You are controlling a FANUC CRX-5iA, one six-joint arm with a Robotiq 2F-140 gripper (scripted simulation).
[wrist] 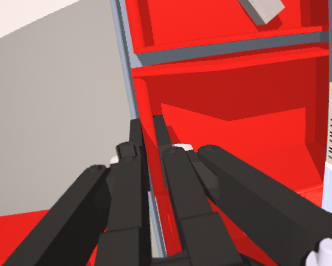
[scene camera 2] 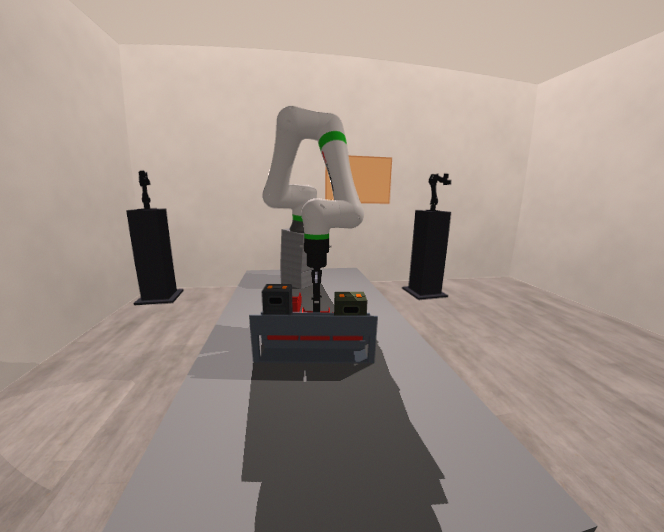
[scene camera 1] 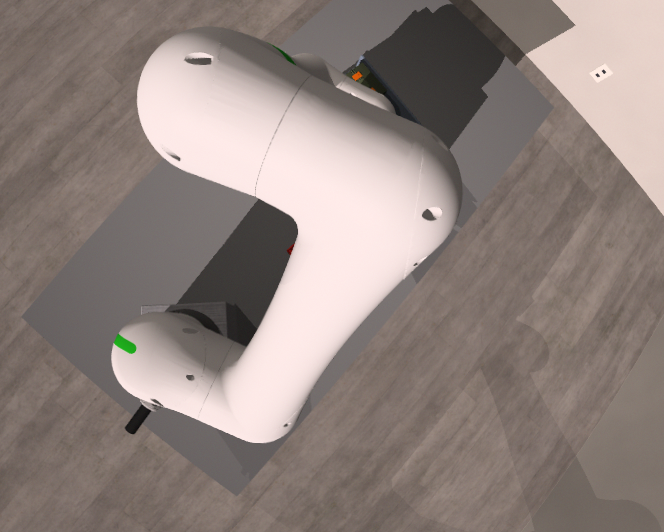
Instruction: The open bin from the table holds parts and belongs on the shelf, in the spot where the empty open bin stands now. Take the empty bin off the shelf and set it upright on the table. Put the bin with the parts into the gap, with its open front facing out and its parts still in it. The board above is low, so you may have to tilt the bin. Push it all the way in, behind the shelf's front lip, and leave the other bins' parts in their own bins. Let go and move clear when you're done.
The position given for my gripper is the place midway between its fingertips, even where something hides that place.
Note:
In view: my gripper point(wrist: 149, 133) and a grey shelf point(scene camera 2: 299, 324).

